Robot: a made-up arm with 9 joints. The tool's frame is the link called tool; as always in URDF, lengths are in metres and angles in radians.
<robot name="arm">
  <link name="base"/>
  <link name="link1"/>
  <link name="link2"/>
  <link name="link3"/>
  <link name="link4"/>
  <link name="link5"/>
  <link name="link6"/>
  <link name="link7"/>
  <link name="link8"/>
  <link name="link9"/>
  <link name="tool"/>
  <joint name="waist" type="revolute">
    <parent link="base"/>
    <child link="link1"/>
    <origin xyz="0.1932 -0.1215 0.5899" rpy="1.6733 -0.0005 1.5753"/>
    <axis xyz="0 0 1"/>
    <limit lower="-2.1" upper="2.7" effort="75" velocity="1.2"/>
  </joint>
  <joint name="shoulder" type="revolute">
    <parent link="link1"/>
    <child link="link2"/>
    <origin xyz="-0.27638 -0.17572 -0.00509" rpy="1.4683 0 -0.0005"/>
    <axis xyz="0 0 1"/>
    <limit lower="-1.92" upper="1.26" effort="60" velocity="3.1"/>
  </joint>
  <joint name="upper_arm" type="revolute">
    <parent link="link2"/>
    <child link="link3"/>
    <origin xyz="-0.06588 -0.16 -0.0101" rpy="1.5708 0 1.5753"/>
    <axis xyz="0 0 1"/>
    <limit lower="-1.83" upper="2.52" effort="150" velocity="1"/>
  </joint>
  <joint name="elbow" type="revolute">
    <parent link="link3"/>
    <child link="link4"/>
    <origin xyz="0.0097 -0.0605 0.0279" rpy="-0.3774 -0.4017 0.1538"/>
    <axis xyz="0 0 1"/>
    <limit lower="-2.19" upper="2.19" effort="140" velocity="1.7"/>
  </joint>
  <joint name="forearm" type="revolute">
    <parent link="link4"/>
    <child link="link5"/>
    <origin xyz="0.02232 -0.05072 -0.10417" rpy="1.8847 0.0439 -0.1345"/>
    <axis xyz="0 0 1"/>
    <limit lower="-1.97" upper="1.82" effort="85" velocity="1.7"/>
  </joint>
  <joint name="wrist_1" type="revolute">
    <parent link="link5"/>
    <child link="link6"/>
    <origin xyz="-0.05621 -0.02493 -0.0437" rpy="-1.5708 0 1.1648"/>
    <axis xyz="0 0 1"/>
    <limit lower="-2.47" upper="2.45" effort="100" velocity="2.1"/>
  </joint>
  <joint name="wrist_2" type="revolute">
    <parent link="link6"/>
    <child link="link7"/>
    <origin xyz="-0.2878 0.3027 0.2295" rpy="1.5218 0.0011 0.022"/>
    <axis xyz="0 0 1"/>
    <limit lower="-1.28" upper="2.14" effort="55" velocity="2.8"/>
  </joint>
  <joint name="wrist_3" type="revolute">
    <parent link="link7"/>
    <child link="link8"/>
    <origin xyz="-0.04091 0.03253 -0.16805" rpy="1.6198 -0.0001 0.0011"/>
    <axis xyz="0 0 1"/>
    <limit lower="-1.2" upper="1.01" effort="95" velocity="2.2"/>
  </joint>
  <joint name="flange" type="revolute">
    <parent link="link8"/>
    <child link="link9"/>
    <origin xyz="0.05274 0.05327 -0.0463" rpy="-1.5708 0 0.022"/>
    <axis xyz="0 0 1"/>
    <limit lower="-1.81" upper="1.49" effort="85" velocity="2.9"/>
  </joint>
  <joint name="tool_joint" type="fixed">
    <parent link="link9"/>
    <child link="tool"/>
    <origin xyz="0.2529 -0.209 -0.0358" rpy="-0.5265 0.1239 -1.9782"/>
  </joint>
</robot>
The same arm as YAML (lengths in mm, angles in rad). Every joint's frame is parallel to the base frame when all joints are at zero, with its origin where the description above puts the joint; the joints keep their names.
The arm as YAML. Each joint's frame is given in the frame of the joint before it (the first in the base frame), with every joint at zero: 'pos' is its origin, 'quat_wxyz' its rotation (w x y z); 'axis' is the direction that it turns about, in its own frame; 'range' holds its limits. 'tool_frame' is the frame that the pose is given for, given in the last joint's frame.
length_unit: mm
angle_unit: rad
joints:
  - joint: waist
    pos: [193.2, -121.5, 589.9]
    quat_wxyz: [1.0, 0.0, 0.0, 0.0]
    axis: [0.994743, 0.0045, -0.102304]
    range: [-2.1, 2.7]
  - joint: shoulder
    pos: [-21.8, -276.4, -174.4]
    quat_wxyz: [1.0, 0.0, 0.0, 0.0]
    axis: [0.0, 0.0, -1.0]
    range: [-1.92, 1.26]
  - joint: upper_arm
    pos: [-159.7, -66.6, 10.1]
    quat_wxyz: [1.0, 0.0, 0.0, 0.0]
    axis: [-0.0001, 1.0, 0.0]
    range: [-1.83, 2.52]
  - joint: elbow
    pos: [9.7, 27.9, 60.5]
    quat_wxyz: [1.0, 0.0, 0.0, 0.0]
    axis: [-0.415694, 0.855587, -0.308495]
    range: [-2.19, 2.19]
  - joint: forearm
    pos: [63.6, -63.2, 76.7]
    quat_wxyz: [1.0, 0.0, 0.0, 0.0]
    axis: [0.0, 0.0, 1.0]
    range: [-1.97, 1.82]
  - joint: wrist_1
    pos: [-41.8, -45.1, -43.7]
    quat_wxyz: [1.0, 0.0, 0.0, 0.0]
    axis: [-1.0, -0.0001, 0.0]
    range: [-2.47, 2.45]
  - joint: wrist_2
    pos: [-229.5, -287.8, -302.7]
    quat_wxyz: [1.0, 0.0, 0.0, 0.0]
    axis: [-0.048898, 0.021999, 0.998561]
    range: [-1.28, 2.14]
  - joint: wrist_3
    pos: [-24.3, -44.6, -168.5]
    quat_wxyz: [1.0, 0.0, 0.0, 0.0]
    axis: [1.0, 0.0001, 0.0]
    range: [-1.2, 1.01]
  - joint: flange
    pos: [-46.3, 53.9, 52.1]
    quat_wxyz: [1.0, 0.0, 0.0, 0.0]
    axis: [0.0, 0.0, 1.0]
    range: [-1.81, 1.49]
tool_frame:
  pos: [209.0, 252.9, -35.8]
  quat_wxyz: [0.947042, -0.242246, 0.111092, -0.179126]

